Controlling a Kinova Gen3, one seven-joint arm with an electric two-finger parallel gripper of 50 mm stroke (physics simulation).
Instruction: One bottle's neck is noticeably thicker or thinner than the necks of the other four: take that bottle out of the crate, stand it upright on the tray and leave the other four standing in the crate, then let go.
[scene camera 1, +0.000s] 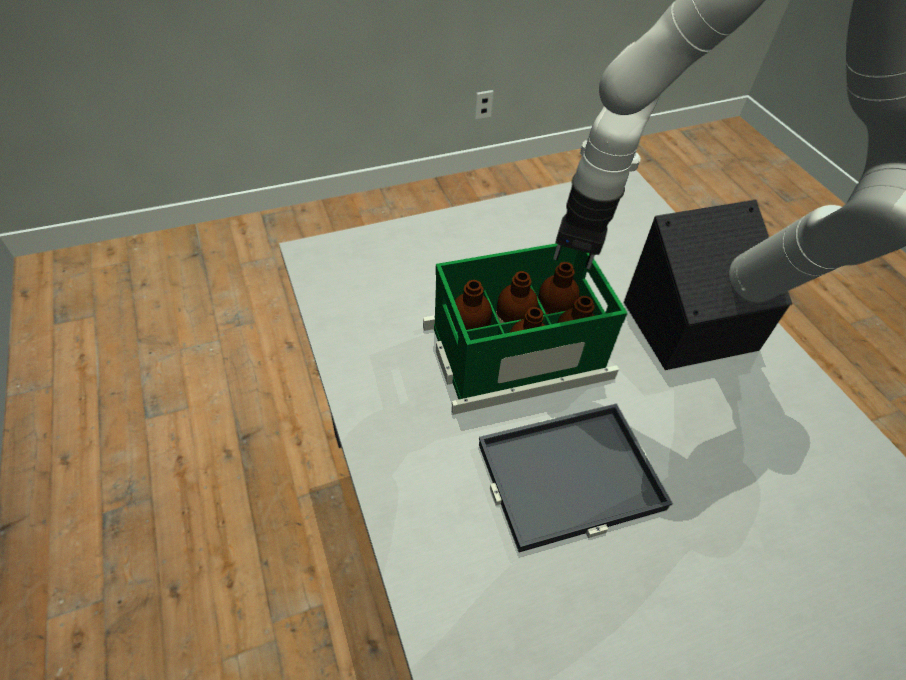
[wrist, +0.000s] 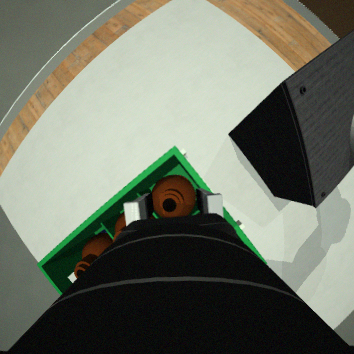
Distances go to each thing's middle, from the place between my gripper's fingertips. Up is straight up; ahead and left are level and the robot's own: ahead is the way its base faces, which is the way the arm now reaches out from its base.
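Labels:
Counting from my hand, I find the pale strip (scene camera 1: 591, 377) 14 cm to the left, 11 cm ahead and 16 cm below.

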